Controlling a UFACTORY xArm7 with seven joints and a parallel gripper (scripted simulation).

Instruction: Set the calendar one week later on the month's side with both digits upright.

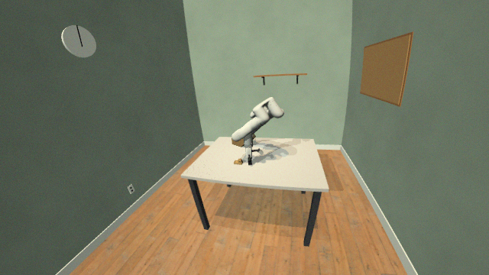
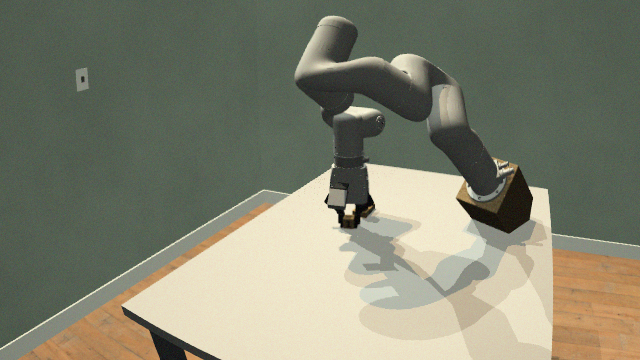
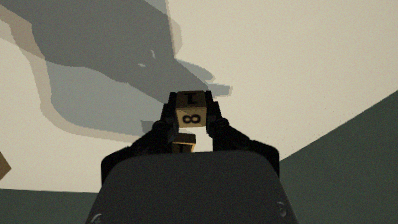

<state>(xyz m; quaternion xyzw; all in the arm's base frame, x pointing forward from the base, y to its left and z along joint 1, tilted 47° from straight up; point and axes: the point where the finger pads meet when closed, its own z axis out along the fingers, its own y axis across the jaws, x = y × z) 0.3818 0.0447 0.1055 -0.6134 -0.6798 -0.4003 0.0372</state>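
My gripper is now 1 cm above the digit cube. Round my hand: wooden calendar tray (11 cm to the right, 1 cm below).
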